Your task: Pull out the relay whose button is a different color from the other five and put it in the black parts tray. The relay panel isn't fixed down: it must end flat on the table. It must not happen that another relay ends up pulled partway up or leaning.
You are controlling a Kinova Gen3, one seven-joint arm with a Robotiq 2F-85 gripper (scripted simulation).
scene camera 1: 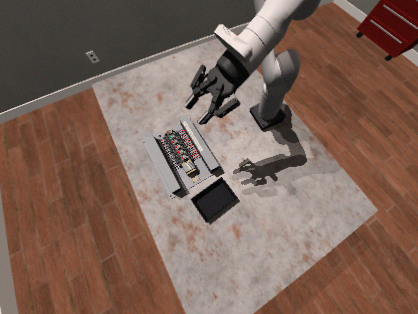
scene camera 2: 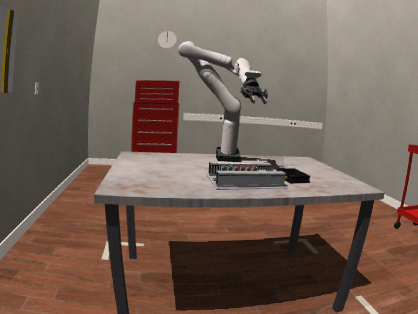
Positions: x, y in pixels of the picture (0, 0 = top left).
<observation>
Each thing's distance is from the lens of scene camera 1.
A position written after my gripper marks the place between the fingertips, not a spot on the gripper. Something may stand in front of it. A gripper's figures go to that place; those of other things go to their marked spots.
my gripper (scene camera 1: 193, 115): 0.41 m
black parts tray (scene camera 1: 216, 197): 0.70 m
</observation>
